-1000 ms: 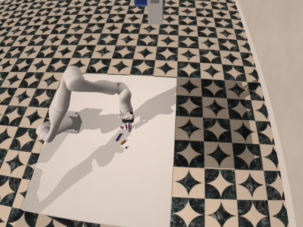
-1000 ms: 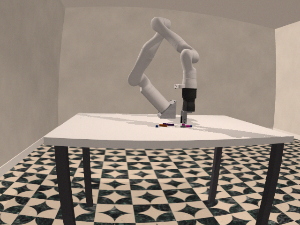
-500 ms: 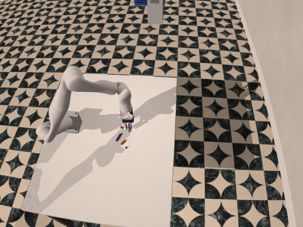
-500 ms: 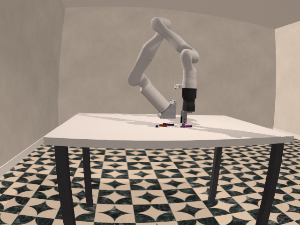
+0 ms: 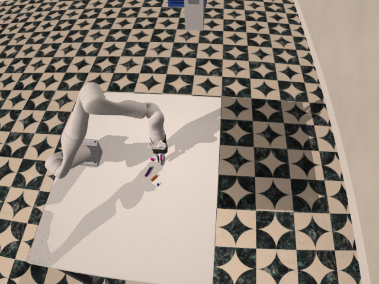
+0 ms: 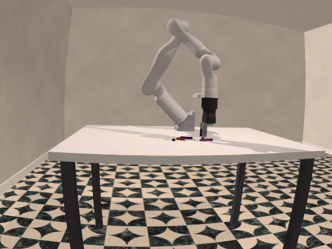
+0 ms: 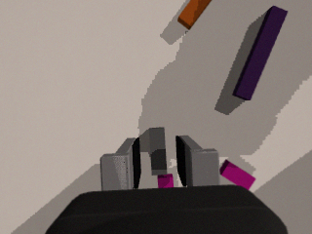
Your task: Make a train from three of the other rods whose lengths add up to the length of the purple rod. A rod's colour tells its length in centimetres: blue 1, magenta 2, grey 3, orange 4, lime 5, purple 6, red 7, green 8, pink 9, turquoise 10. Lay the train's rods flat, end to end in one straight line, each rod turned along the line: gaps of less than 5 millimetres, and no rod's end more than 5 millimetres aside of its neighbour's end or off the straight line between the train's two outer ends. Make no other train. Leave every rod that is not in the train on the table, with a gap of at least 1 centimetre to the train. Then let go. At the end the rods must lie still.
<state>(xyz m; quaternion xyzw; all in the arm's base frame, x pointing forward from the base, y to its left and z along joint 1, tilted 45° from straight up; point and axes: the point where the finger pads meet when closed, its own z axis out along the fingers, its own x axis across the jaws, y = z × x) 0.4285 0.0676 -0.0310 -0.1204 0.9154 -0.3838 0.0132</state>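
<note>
The grey rod is 30 mm below my hand. Also, from my hand: purple rod (70 mm to the right, 50 mm behind, 30 mm below); then orange rod (100 mm to the right, 30 mm below, 10 mm behind).
</note>
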